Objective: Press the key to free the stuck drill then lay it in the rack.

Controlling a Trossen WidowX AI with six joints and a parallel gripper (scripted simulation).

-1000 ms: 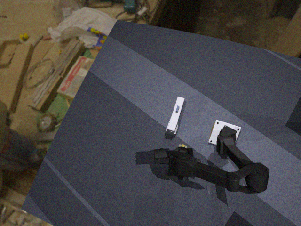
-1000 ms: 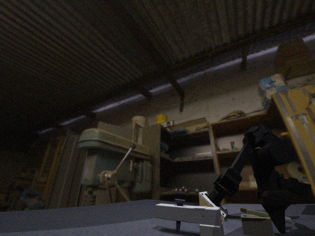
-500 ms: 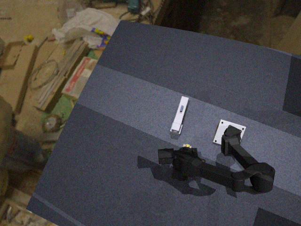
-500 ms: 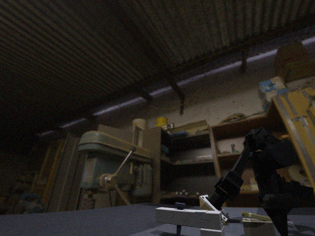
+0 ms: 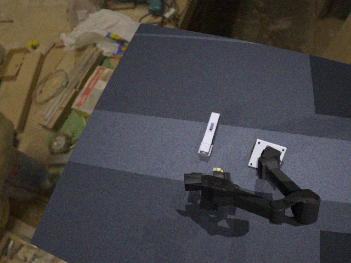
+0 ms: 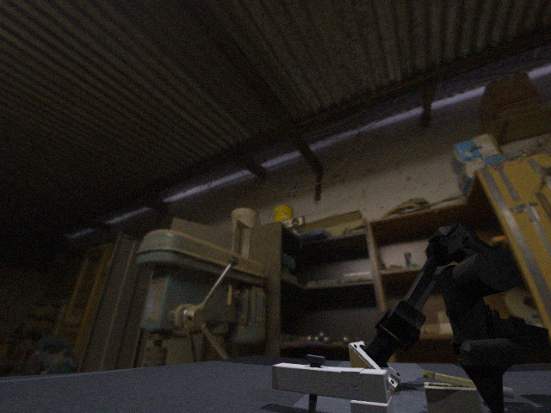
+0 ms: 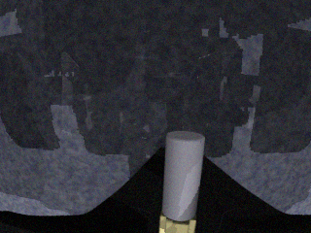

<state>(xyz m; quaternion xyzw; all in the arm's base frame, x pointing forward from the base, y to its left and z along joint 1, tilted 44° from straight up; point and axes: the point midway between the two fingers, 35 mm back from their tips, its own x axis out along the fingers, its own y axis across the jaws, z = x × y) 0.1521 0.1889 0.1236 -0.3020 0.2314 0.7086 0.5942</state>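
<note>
Right now the tan rack is 5 cm to the right of my gripper tip, 1 cm ahead of it and 1 cm above it. The rest, counted from my gripper tip: grey block: 21 cm to the right, 10 cm ahead, 4 cm above; dark peg: 23 cm to the right, 11 cm ahead, 5 cm above.
</note>
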